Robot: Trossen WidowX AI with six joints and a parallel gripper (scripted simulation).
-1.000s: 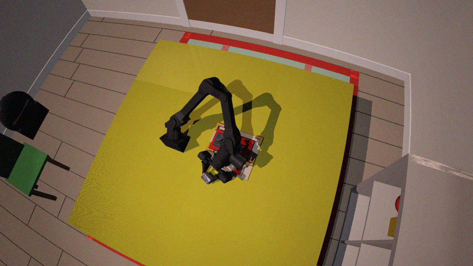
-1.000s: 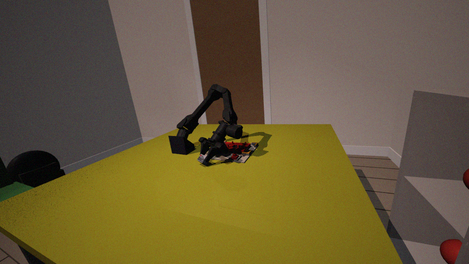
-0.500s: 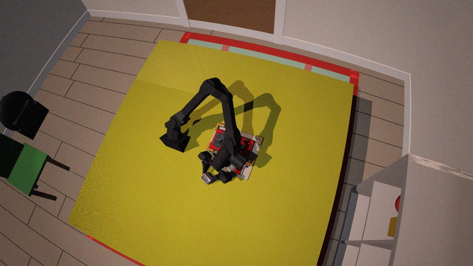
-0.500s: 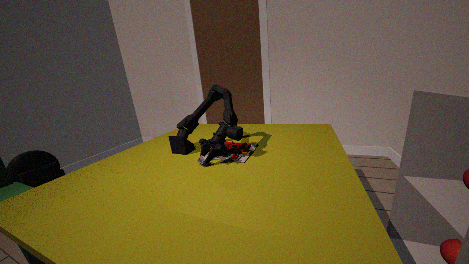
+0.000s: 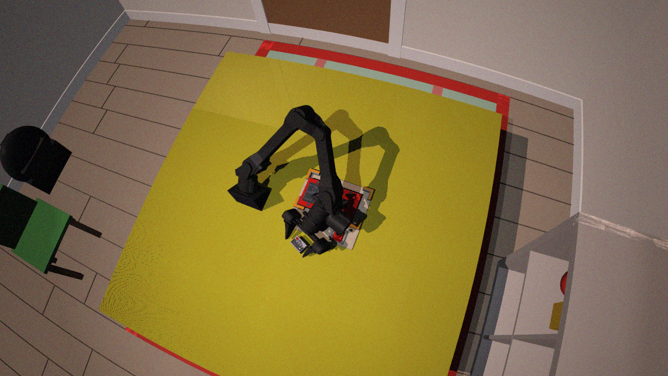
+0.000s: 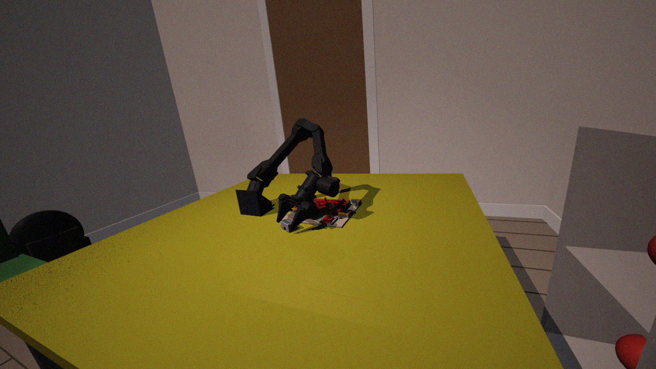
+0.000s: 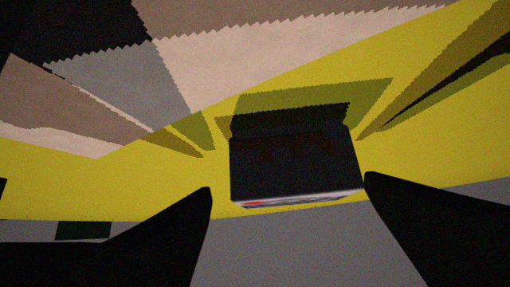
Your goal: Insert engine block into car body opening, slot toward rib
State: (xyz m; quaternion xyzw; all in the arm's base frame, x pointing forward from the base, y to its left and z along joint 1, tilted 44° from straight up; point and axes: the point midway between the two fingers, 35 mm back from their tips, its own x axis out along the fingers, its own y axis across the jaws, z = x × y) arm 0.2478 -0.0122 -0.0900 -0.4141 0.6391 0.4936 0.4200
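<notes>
The engine block lies 1 cm to the left of my gripper tip, 1 cm below it and 1 cm ahead of it. From my gripper tip the other things lie so: beige base plate: 20 cm to the left, 4 cm ahead, 1 cm below.
</notes>
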